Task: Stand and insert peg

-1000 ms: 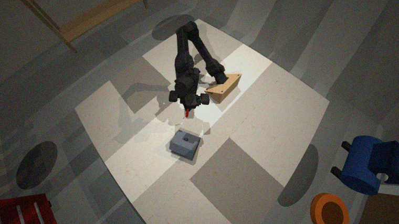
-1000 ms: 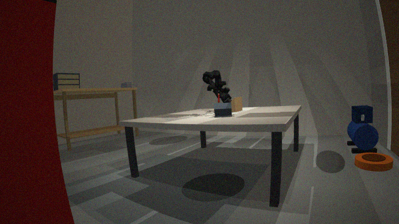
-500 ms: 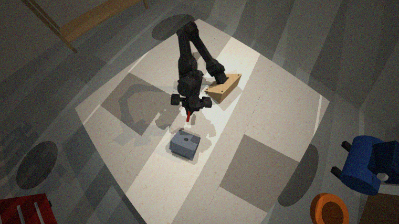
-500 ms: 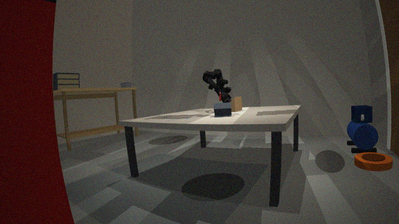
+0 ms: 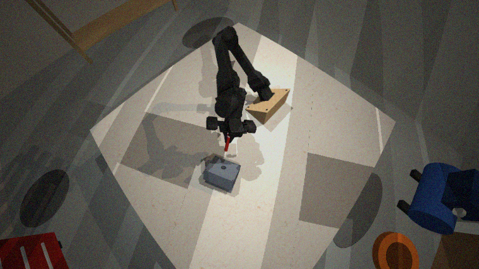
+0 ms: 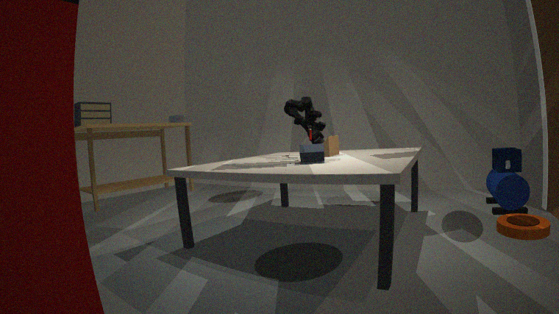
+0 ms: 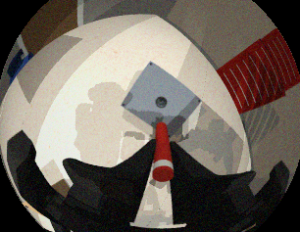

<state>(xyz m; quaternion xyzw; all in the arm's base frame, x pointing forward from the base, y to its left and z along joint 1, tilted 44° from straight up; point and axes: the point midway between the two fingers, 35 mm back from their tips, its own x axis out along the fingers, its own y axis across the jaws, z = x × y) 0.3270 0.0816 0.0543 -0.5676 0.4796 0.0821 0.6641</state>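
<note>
The sloped grey panel is 100 mm ahead of my gripper tip, 40 mm to the left of it and 110 mm below it. Round my gripper tip: red peg: 10 mm behind, 10 mm above.
</note>
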